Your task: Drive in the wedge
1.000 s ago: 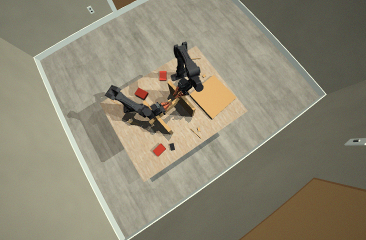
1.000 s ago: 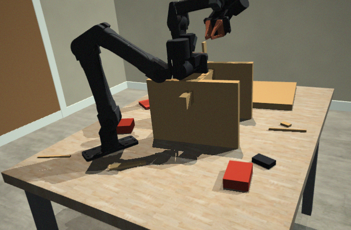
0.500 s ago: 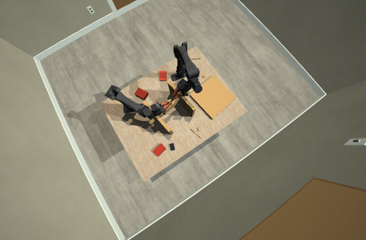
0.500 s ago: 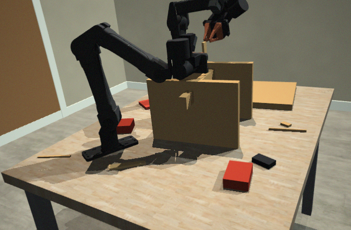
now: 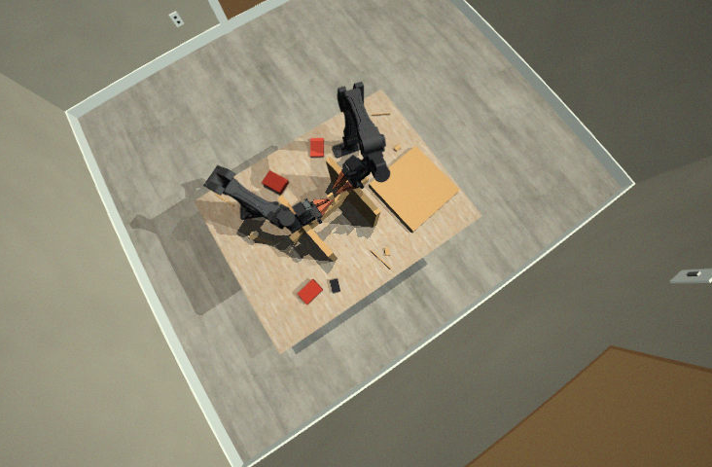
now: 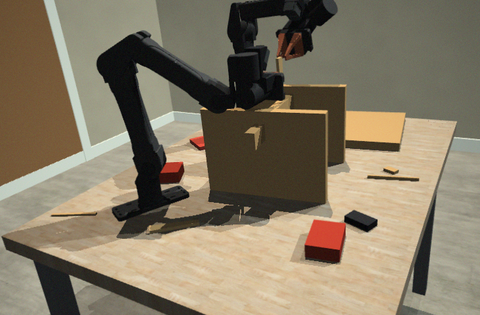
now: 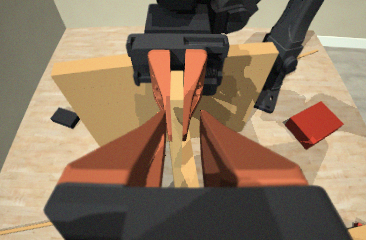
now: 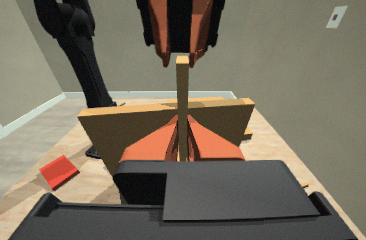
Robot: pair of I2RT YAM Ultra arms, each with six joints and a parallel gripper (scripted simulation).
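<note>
Now: left hand 15 cm above the rail and 5 cm to the left of it. The rest, counted from my left hand: flat panel (38 cm to the left, 32 cm below, 12 cm ahead); black block (33 cm below, 27 cm ahead, 24 cm to the right).
Now: the rail 10 cm below my right hand and 2 cm to the right of it. The rest, counted from my right hand: flat panel: 41 cm to the left, 27 cm below, 12 cm ahead; black block: 27 cm below, 27 cm ahead, 21 cm to the right.
</note>
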